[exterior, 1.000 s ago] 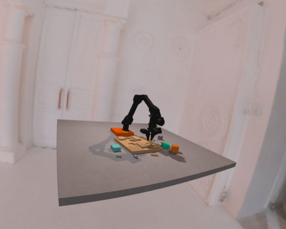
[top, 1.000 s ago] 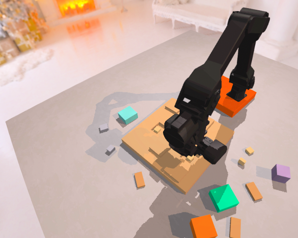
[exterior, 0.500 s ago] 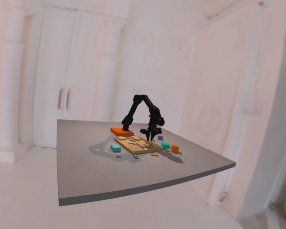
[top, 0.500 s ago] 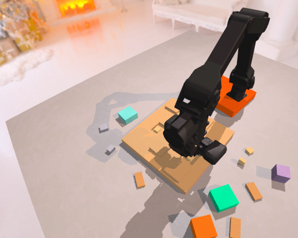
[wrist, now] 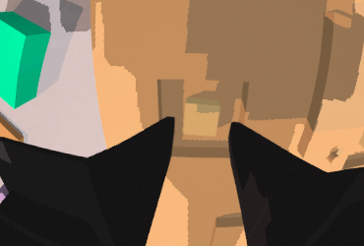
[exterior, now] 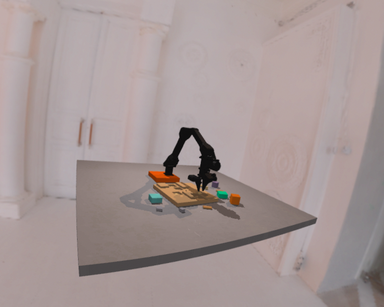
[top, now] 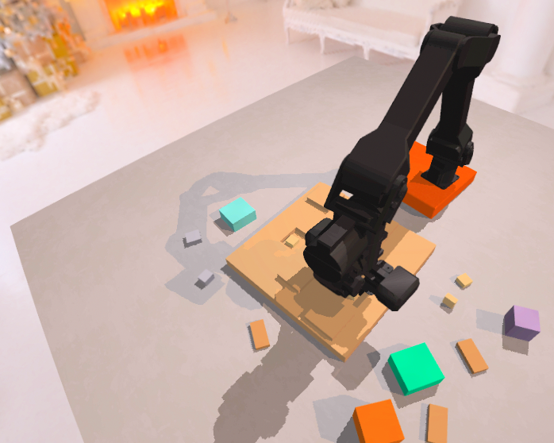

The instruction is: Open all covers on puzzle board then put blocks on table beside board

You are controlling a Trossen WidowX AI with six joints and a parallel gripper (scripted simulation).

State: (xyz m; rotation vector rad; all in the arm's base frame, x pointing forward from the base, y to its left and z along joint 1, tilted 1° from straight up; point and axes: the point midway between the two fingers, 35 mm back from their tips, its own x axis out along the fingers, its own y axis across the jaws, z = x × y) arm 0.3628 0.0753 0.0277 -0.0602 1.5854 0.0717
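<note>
Now: the cyan block 31 cm to the right of my gripper tip, 5 cm ahead of it and 2 cm below it. Round my gripper tip: orange block 17 cm to the left, 13 cm ahead, 1 cm below; purple cube 23 cm to the left, 17 cm behind, 1 cm below; green block 16 cm to the left, 2 cm below, 2 cm ahead.
</note>
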